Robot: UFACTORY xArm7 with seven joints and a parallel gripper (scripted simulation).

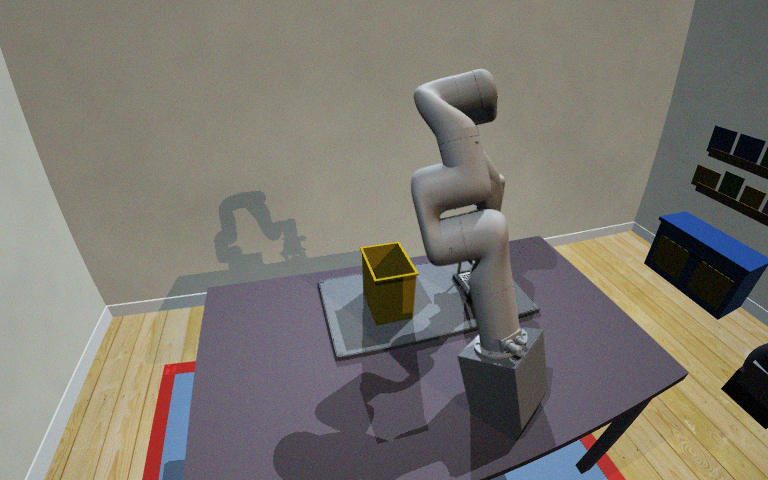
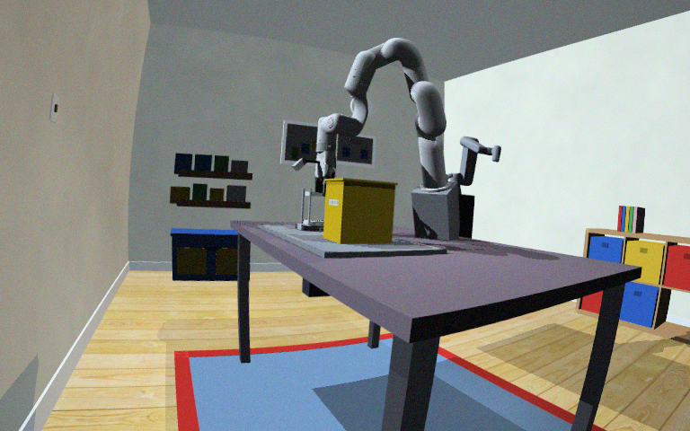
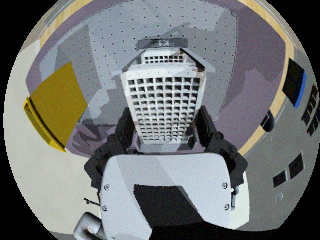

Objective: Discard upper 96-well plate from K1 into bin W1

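Now: the yellow plastics bin W1 30 mm ahead of my hand, 320 mm to the left of it and 60 mm below it.
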